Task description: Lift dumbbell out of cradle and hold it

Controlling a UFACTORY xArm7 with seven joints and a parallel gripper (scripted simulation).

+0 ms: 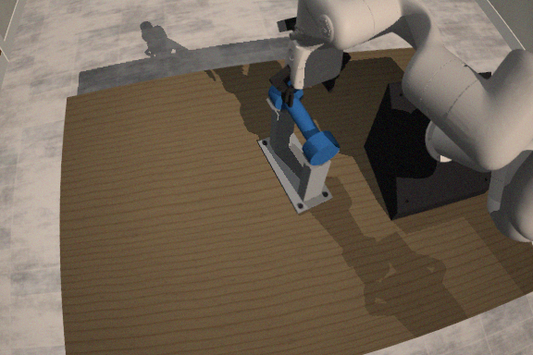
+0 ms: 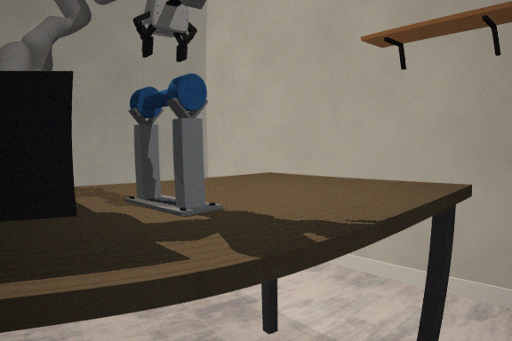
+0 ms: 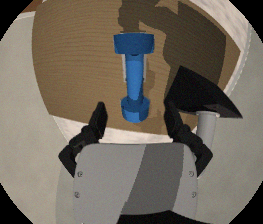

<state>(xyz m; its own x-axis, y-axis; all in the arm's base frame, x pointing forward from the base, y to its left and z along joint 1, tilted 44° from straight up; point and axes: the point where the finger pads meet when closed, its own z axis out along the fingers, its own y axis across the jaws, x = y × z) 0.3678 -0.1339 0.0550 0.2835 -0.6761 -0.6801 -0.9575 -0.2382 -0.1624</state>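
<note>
My gripper is now 10 cm above the blue dumbbell. Also, from my hand: grey two-post cradle: 22 cm below.
</note>
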